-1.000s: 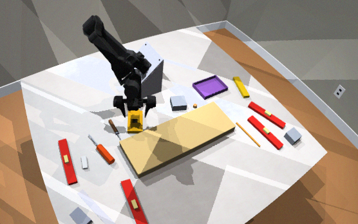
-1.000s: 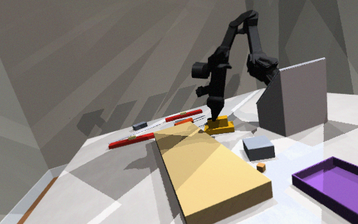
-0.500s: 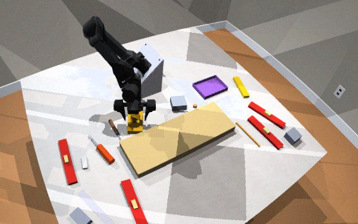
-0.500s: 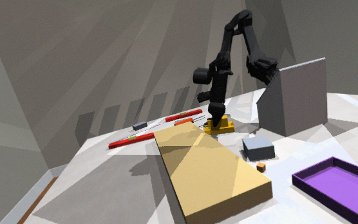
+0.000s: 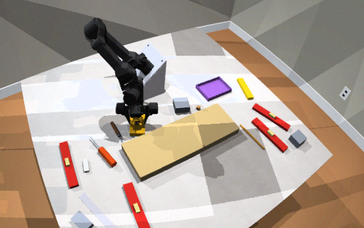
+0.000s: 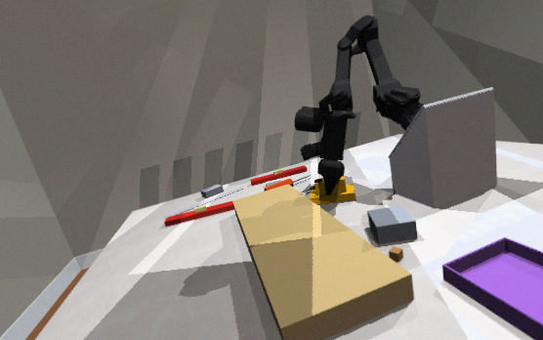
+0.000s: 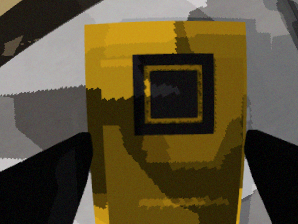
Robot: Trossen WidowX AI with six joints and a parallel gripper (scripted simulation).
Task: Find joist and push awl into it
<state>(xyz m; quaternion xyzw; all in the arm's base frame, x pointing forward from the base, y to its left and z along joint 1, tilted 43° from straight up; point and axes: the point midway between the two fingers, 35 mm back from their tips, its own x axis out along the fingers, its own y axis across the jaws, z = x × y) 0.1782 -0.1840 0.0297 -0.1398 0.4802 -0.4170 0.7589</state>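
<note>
Now: the awl 100 mm to the right of my gripper tip, 20 mm below it and 10 mm behind it. The rest, counted from my gripper tip: yellow stud finder 20 mm above, 10 mm ahead; small brown cube 320 mm to the left, 50 mm ahead, 20 mm below; orange-handled screwdriver 210 mm to the right, 20 mm ahead, 10 mm below.
</note>
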